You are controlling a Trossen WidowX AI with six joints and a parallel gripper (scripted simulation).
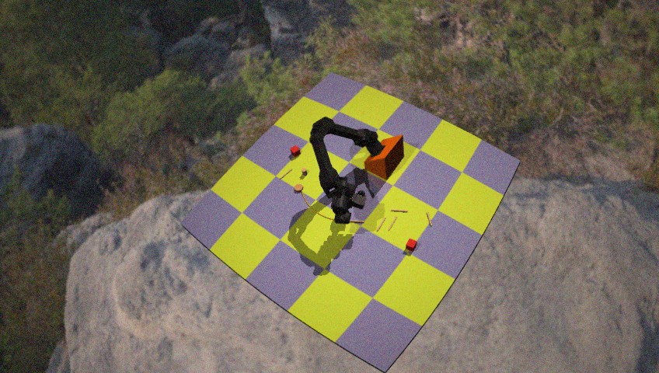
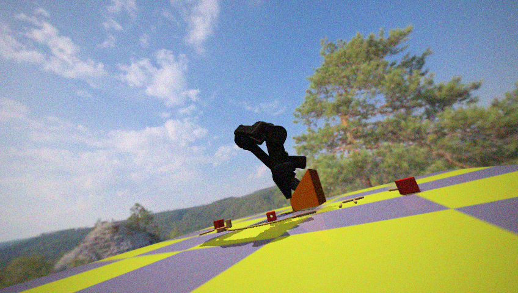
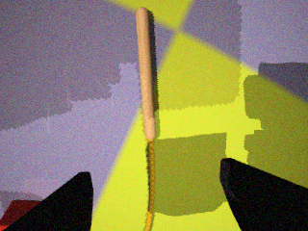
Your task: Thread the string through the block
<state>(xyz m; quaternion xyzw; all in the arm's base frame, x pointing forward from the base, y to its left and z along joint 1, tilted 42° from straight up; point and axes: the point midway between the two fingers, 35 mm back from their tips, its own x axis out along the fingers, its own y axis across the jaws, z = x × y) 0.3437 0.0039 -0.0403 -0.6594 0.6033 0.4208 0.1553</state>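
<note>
The thin wooden stick lies 1 cm to the left of my gripper tip and 6 cm below it. Round my gripper tip: round button 5 cm behind, 30 cm to the right, 5 cm below; then wooden peg 13 cm behind, 33 cm to the right, 4 cm below; then red block 6 cm behind, 10 cm to the right, 4 cm below.
</note>
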